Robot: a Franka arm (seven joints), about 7 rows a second.
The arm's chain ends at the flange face. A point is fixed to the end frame.
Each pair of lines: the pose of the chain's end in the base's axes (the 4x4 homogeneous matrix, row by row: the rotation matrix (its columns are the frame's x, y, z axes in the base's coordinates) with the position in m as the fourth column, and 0 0 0 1 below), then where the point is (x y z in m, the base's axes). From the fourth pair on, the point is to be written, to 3 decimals.
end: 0.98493, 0.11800, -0.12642, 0.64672; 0.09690, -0.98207, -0.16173, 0.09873; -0.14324, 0.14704, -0.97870, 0.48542; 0, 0, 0, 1
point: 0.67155 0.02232 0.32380
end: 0.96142, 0.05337, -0.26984, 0.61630; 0.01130, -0.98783, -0.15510, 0.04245; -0.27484, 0.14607, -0.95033, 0.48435; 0, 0, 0, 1
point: 0.61267 -0.03660 0.32213
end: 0.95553, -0.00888, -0.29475, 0.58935; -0.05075, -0.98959, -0.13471, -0.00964; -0.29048, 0.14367, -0.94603, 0.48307; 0, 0, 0, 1
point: 0.57794 -0.08787 0.32081
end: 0.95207, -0.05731, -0.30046, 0.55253; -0.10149, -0.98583, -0.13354, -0.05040; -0.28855, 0.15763, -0.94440, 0.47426; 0, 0, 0, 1
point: 0.537 -0.130 0.313
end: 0.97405, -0.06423, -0.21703, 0.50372; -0.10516, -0.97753, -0.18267, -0.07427; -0.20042, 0.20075, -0.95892, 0.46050; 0, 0, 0, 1
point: 0.503 -0.162 0.303
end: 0.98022, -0.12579, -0.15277, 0.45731; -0.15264, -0.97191, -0.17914, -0.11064; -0.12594, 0.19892, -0.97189, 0.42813; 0, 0, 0, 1
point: 0.464 -0.199 0.271
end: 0.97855, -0.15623, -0.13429, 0.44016; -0.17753, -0.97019, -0.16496, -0.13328; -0.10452, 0.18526, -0.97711, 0.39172; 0, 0, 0, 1
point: 0.449 -0.221 0.234
